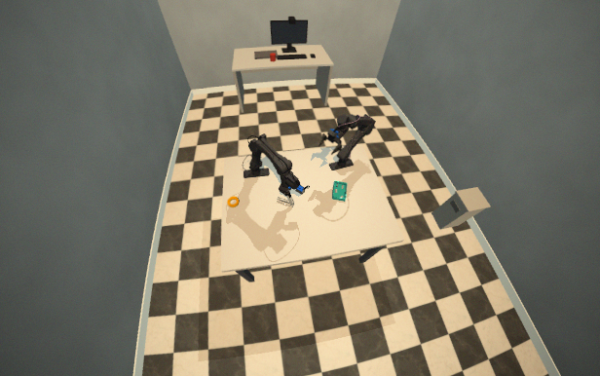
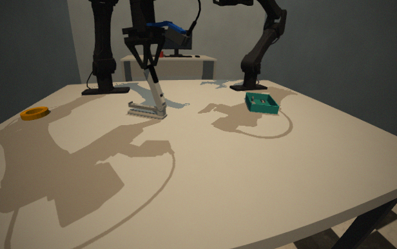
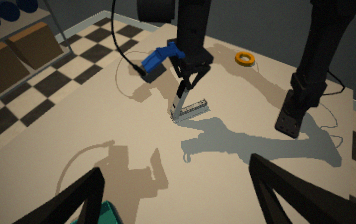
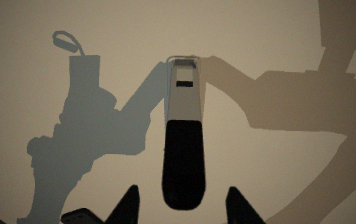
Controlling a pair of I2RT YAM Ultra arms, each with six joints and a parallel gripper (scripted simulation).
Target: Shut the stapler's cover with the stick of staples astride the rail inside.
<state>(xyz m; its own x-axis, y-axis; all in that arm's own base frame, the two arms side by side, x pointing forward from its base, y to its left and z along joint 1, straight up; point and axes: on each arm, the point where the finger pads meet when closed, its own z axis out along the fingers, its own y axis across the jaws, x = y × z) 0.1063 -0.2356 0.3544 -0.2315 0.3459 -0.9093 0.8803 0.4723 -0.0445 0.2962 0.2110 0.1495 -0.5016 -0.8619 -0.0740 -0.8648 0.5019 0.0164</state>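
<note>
Right now my right hand is 10 cm above the stapler. From my right hand the other things lie so: teal tray 5 cm behind, 39 cm to the left, 14 cm below; then orange ring 6 cm behind, 38 cm to the right, 14 cm below.
</note>
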